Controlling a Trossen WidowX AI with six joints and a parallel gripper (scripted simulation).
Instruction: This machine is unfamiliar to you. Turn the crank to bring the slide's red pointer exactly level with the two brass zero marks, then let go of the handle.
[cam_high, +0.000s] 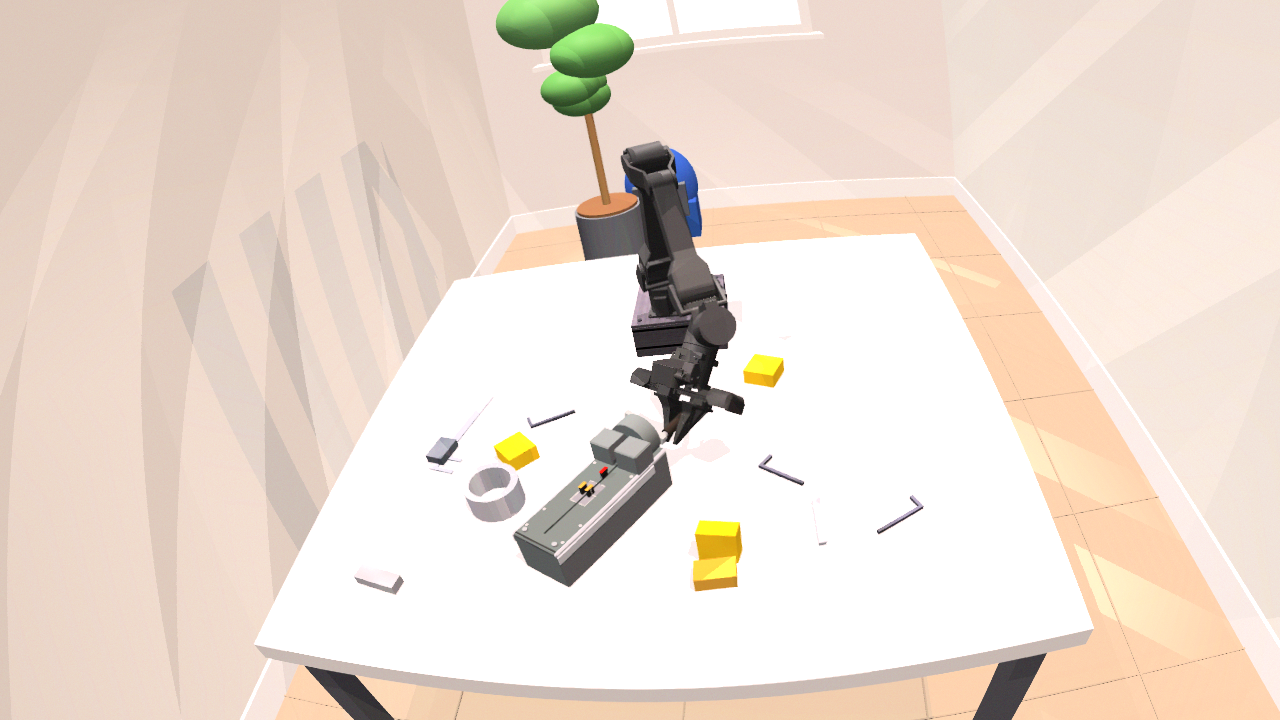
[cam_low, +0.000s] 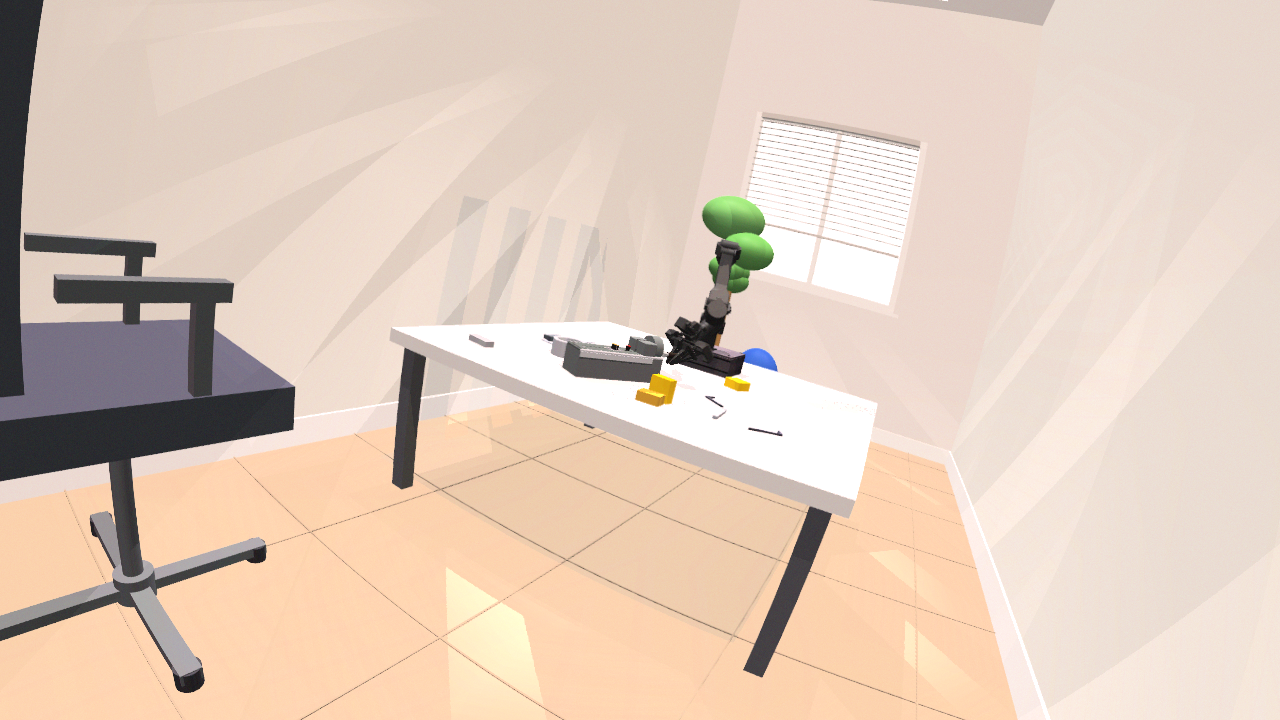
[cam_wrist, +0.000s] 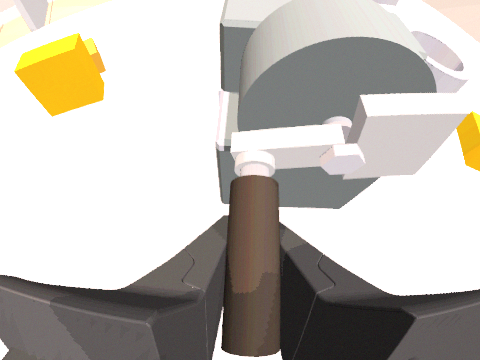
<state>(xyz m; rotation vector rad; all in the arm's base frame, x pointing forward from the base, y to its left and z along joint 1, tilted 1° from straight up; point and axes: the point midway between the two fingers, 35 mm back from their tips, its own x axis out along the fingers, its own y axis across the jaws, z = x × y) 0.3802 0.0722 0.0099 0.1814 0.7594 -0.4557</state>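
The red pointer lies 10 cm ahead of my gripper tip, 8 cm to the right of it and 2 cm above it. Round my gripper tip: brown crank handle 2 cm behind, 1 cm to the left, 2 cm above.
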